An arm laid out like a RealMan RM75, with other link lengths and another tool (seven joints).
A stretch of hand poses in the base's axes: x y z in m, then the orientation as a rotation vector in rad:
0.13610, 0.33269, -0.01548, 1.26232, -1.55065, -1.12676
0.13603, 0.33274, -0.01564, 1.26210, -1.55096, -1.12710
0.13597, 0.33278, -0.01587, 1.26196, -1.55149, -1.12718
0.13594, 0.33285, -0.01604, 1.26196, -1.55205, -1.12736
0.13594, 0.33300, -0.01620, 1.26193, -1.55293, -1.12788
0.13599, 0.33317, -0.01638, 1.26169, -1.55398, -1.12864
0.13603, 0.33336, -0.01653, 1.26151, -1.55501, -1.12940
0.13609, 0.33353, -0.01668, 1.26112, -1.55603, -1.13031
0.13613, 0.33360, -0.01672, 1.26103, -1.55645, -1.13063
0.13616, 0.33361, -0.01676, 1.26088, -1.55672, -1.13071
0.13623, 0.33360, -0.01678, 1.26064, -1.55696, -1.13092
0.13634, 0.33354, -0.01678, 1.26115, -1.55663, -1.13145
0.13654, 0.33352, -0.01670, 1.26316, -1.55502, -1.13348
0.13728, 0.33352, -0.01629, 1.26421, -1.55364, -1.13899
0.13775, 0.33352, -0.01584, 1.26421, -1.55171, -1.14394
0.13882, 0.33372, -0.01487, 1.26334, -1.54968, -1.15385
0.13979, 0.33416, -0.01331, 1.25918, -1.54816, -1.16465
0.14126, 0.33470, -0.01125, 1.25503, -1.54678, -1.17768
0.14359, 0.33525, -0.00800, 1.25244, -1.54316, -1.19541
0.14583, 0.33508, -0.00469, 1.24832, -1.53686, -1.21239
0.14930, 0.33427, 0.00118, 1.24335, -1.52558, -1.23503
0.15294, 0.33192, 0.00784, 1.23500, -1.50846, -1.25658
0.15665, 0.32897, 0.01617, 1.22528, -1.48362, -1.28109
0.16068, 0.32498, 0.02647, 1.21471, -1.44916, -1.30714
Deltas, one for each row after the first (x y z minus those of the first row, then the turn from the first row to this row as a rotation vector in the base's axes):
-0.00007, 0.00005, -0.00016, 0.00008, 0.00000, -0.00043
-0.00013, 0.00009, -0.00039, 0.00000, -0.00024, -0.00084
-0.00016, 0.00016, -0.00056, 0.00006, -0.00056, -0.00127
-0.00016, 0.00031, -0.00072, 0.00031, -0.00101, -0.00208
-0.00011, 0.00048, -0.00090, 0.00058, -0.00140, -0.00318
-0.00007, 0.00067, -0.00105, 0.00089, -0.00181, -0.00425
-0.00001, 0.00084, -0.00120, 0.00118, -0.00206, -0.00545
0.00003, 0.00091, -0.00124, 0.00131, -0.00222, -0.00589
0.00006, 0.00092, -0.00128, 0.00125, -0.00229, -0.00615
0.00013, 0.00091, -0.00130, 0.00124, -0.00226, -0.00647
0.00024, 0.00085, -0.00130, 0.00190, -0.00227, -0.00637
0.00044, 0.00083, -0.00122, 0.00450, -0.00211, -0.00574
0.00118, 0.00083, -0.00081, 0.00890, -0.00092, -0.00726
0.00165, 0.00083, -0.00036, 0.01243, 0.00115, -0.00848
0.00272, 0.00103, 0.00061, 0.01884, 0.00464, -0.01235
0.00369, 0.00147, 0.00217, 0.02408, 0.00992, -0.01799
0.00516, 0.00201, 0.00423, 0.03083, 0.01544, -0.02483
0.00749, 0.00256, 0.00748, 0.04184, 0.02213, -0.03214
0.00973, 0.00239, 0.01079, 0.05188, 0.03124, -0.03795
0.01320, 0.00158, 0.01666, 0.06595, 0.04478, -0.04385
0.01684, -0.00077, 0.02332, 0.07834, 0.06377, -0.04680
0.02055, -0.00372, 0.03165, 0.09318, 0.08874, -0.04715
0.02458, -0.00771, 0.04195, 0.11023, 0.12032, -0.04295

